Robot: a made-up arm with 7 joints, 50 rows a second.
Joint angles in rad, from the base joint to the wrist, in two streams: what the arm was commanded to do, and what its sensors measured. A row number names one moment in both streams.
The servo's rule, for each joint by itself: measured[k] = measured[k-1] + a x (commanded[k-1-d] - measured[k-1]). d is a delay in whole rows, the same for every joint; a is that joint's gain. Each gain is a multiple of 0.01, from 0.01 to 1. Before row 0 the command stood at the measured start. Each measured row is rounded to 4 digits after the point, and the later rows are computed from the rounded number. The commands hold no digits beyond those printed.
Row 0, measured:
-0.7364 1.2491 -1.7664 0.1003 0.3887 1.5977 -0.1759
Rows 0 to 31, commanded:
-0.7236 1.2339 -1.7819 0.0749 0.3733 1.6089 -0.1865
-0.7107 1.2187 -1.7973 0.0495 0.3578 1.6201 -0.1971
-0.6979 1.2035 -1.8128 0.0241 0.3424 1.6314 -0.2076
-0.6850 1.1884 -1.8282 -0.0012 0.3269 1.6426 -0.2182
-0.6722 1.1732 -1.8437 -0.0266 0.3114 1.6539 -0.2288
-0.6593 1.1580 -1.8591 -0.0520 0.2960 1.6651 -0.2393
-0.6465 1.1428 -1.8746 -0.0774 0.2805 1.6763 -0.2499
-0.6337 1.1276 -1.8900 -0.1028 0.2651 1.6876 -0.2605
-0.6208 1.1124 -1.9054 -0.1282 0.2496 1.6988 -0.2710
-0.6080 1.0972 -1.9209 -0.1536 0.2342 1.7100 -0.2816
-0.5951 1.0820 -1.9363 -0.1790 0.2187 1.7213 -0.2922
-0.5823 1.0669 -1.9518 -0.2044 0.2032 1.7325 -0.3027
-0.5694 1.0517 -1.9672 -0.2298 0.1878 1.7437 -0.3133
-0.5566 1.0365 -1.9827 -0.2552 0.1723 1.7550 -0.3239
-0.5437 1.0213 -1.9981 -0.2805 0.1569 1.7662 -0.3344
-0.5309 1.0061 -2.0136 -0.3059 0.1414 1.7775 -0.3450
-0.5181 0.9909 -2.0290 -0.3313 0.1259 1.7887 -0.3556
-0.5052 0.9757 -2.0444 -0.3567 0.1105 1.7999 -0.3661
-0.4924 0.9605 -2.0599 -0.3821 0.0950 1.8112 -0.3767
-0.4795 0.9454 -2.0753 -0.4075 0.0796 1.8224 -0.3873
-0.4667 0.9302 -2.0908 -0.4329 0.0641 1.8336 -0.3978
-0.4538 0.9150 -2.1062 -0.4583 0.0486 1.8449 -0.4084
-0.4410 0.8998 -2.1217 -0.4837 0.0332 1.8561 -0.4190
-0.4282 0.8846 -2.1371 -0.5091 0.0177 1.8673 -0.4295
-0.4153 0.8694 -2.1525 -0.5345 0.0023 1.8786 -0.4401
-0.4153 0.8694 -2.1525 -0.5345 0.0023 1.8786 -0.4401
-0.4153 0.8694 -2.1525 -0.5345 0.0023 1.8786 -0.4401
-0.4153 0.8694 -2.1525 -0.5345 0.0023 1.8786 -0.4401
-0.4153 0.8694 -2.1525 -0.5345 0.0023 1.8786 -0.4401
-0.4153 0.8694 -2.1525 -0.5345 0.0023 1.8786 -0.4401
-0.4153 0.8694 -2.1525 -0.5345 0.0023 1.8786 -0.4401
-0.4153 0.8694 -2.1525 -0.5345 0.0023 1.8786 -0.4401
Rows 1 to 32, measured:
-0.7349 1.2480 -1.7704 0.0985 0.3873 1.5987 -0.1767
-0.7320 1.2459 -1.7774 0.0951 0.3846 1.6006 -0.1783
-0.7279 1.2429 -1.7866 0.0901 0.3808 1.6034 -0.1806
-0.7228 1.2391 -1.7974 0.0837 0.3759 1.6069 -0.1836
-0.7167 1.2345 -1.8094 0.0760 0.3701 1.6111 -0.1872
-0.7098 1.2291 -1.8223 0.0670 0.3634 1.6160 -0.1914
-0.7022 1.2231 -1.8359 0.0569 0.3559 1.6214 -0.1961
-0.6940 1.2164 -1.8500 0.0457 0.3477 1.6274 -0.2013
-0.6852 1.2091 -1.8644 0.0335 0.3389 1.6338 -0.2069
-0.6759 1.2013 -1.8791 0.0204 0.3295 1.6407 -0.2129
-0.6662 1.1929 -1.8940 0.0064 0.3195 1.6480 -0.2192
-0.6561 1.1841 -1.9090 -0.0084 0.3090 1.6556 -0.2259
-0.6457 1.1748 -1.9241 -0.0239 0.2981 1.6635 -0.2329
-0.6350 1.1651 -1.9393 -0.0401 0.2868 1.6717 -0.2402
-0.6240 1.1550 -1.9546 -0.0569 0.2751 1.6802 -0.2477
-0.6128 1.1446 -1.9699 -0.0743 0.2631 1.6890 -0.2555
-0.6014 1.1338 -1.9853 -0.0923 0.2508 1.6980 -0.2635
-0.5899 1.1227 -2.0007 -0.1108 0.2382 1.7072 -0.2717
-0.5782 1.1113 -2.0161 -0.1298 0.2253 1.7166 -0.2801
-0.5664 1.0997 -2.0315 -0.1492 0.2122 1.7261 -0.2887
-0.5544 1.0878 -2.0469 -0.1691 0.1989 1.7358 -0.2974
-0.5423 1.0757 -2.0623 -0.1893 0.1854 1.7456 -0.3063
-0.5301 1.0634 -2.0777 -0.2099 0.1717 1.7555 -0.3153
-0.5179 1.0509 -2.0931 -0.2308 0.1578 1.7656 -0.3244
-0.5056 1.0382 -2.1085 -0.2521 0.1438 1.7758 -0.3337
-0.4948 1.0264 -2.1199 -0.2719 0.1311 1.7851 -0.3422
-0.4853 1.0154 -2.1284 -0.2903 0.1195 1.7935 -0.3500
-0.4769 1.0052 -2.1347 -0.3074 0.1090 1.8012 -0.3572
-0.4695 0.9957 -2.1393 -0.3233 0.0994 1.8082 -0.3638
-0.4630 0.9869 -2.1427 -0.3381 0.0907 1.8145 -0.3699
-0.4573 0.9787 -2.1452 -0.3518 0.0827 1.8203 -0.3755
-0.4523 0.9710 -2.1471 -0.3646 0.0755 1.8255 -0.3807
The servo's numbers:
d 0
a 0.12 0.07 0.26 0.07 0.09 0.09 0.08

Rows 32 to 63, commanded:
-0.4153 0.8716 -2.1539 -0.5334 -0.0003 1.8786 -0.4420
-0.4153 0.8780 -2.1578 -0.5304 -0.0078 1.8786 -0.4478
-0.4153 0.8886 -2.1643 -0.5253 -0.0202 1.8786 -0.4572
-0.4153 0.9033 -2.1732 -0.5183 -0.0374 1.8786 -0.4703
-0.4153 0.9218 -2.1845 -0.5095 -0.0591 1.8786 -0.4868
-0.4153 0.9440 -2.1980 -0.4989 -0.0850 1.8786 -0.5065
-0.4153 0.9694 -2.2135 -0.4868 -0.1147 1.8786 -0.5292
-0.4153 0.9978 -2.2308 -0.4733 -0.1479 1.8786 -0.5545
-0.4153 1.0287 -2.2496 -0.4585 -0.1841 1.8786 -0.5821
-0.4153 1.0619 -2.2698 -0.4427 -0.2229 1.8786 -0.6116
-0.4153 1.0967 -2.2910 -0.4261 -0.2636 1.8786 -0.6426
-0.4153 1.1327 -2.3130 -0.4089 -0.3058 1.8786 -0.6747
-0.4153 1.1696 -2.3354 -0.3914 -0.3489 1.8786 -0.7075
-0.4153 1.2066 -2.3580 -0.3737 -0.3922 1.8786 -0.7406
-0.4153 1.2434 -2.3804 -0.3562 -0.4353 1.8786 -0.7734
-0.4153 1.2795 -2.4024 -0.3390 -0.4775 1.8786 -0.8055
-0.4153 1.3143 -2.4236 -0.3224 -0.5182 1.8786 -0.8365
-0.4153 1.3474 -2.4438 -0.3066 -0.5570 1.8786 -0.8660
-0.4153 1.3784 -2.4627 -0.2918 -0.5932 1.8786 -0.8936
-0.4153 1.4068 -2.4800 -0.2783 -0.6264 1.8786 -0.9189
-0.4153 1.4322 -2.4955 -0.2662 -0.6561 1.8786 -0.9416
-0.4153 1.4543 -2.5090 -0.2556 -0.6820 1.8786 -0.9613
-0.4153 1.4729 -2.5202 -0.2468 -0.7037 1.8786 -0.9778
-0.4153 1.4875 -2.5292 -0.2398 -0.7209 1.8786 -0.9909
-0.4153 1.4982 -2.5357 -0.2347 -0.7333 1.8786 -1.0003
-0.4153 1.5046 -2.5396 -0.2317 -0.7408 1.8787 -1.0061
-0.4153 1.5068 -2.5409 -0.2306 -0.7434 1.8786 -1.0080
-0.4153 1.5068 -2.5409 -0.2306 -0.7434 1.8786 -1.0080
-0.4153 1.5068 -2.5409 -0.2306 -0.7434 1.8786 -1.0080
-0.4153 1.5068 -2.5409 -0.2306 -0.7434 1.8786 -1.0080
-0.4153 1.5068 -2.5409 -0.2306 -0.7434 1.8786 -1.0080
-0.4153 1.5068 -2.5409 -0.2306 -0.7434 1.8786 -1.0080
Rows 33 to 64, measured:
-0.4479 0.9640 -2.1489 -0.3764 0.0687 1.8303 -0.3856
-0.4440 0.9580 -2.1512 -0.3872 0.0618 1.8346 -0.3906
-0.4406 0.9531 -2.1546 -0.3969 0.0544 1.8386 -0.3959
-0.4376 0.9496 -2.1594 -0.4054 0.0461 1.8422 -0.4019
-0.4349 0.9477 -2.1659 -0.4127 0.0366 1.8455 -0.4087
-0.4325 0.9474 -2.1742 -0.4187 0.0257 1.8485 -0.4165
-0.4304 0.9489 -2.1844 -0.4235 0.0131 1.8512 -0.4255
-0.4286 0.9523 -2.1965 -0.4270 -0.0014 1.8537 -0.4358
-0.4270 0.9576 -2.2103 -0.4292 -0.0178 1.8559 -0.4475
-0.4256 0.9649 -2.2258 -0.4301 -0.0363 1.8579 -0.4606
-0.4244 0.9741 -2.2428 -0.4298 -0.0568 1.8598 -0.4752
-0.4233 0.9852 -2.2611 -0.4283 -0.0792 1.8615 -0.4912
-0.4223 0.9981 -2.2804 -0.4257 -0.1035 1.8630 -0.5085
-0.4215 1.0127 -2.3006 -0.4221 -0.1295 1.8644 -0.5271
-0.4208 1.0288 -2.3213 -0.4175 -0.1570 1.8657 -0.5468
-0.4201 1.0463 -2.3424 -0.4120 -0.1858 1.8669 -0.5675
-0.4195 1.0651 -2.3635 -0.4057 -0.2157 1.8680 -0.5890
-0.4190 1.0849 -2.3844 -0.3988 -0.2464 1.8690 -0.6112
-0.4186 1.1054 -2.4048 -0.3913 -0.2776 1.8699 -0.6338
-0.4182 1.1265 -2.4244 -0.3834 -0.3090 1.8707 -0.6566
-0.4179 1.1479 -2.4429 -0.3752 -0.3402 1.8714 -0.6794
-0.4176 1.1693 -2.4601 -0.3668 -0.3710 1.8720 -0.7020
-0.4173 1.1906 -2.4757 -0.3584 -0.4009 1.8726 -0.7241
-0.4171 1.2114 -2.4896 -0.3501 -0.4297 1.8731 -0.7454
-0.4169 1.2315 -2.5016 -0.3420 -0.4570 1.8736 -0.7658
-0.4167 1.2506 -2.5115 -0.3343 -0.4825 1.8741 -0.7850
-0.4165 1.2685 -2.5191 -0.3270 -0.5060 1.8745 -0.8028
-0.4164 1.2852 -2.5248 -0.3203 -0.5274 1.8749 -0.8192
-0.4163 1.3007 -2.5290 -0.3140 -0.5468 1.8752 -0.8343
-0.4162 1.3151 -2.5321 -0.3082 -0.5645 1.8755 -0.8482
-0.4161 1.3285 -2.5344 -0.3028 -0.5806 1.8758 -0.8610
-0.4160 1.3410 -2.5361 -0.2977 -0.5953 1.8761 -0.8728

